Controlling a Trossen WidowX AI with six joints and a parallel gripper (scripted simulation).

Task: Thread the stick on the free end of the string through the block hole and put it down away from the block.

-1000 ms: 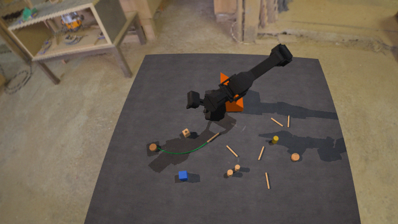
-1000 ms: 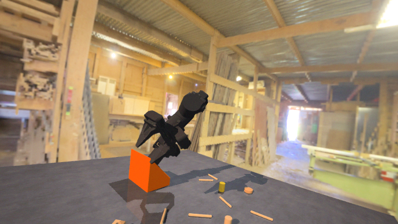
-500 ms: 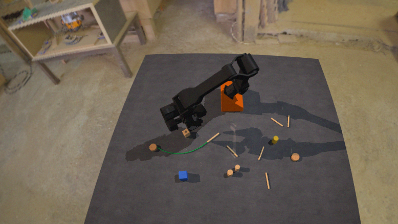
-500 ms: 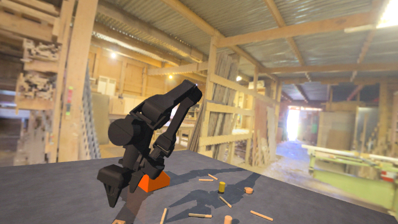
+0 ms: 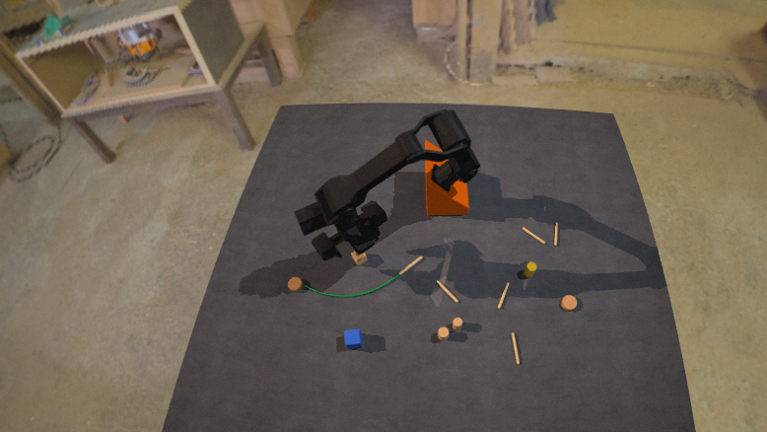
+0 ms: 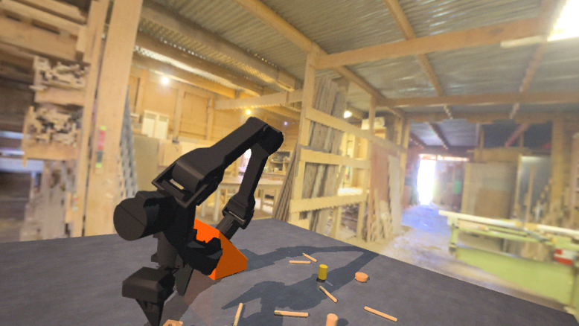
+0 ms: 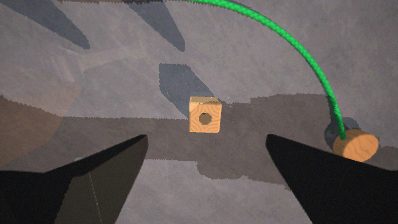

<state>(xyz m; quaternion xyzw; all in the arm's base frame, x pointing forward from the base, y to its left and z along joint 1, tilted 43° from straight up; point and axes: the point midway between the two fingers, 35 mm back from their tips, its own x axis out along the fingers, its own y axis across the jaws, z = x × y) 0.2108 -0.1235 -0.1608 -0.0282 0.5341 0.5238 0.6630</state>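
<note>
My gripper tip is 5 cm above the wooden block. Also, from my gripper tip: blue cube (23 cm ahead, 4 cm to the left, 4 cm below); then thin wooden stick (13 cm to the left, 6 cm below, 2 cm ahead); then round wooden button (15 cm to the right, 11 cm ahead, 5 cm below).
</note>
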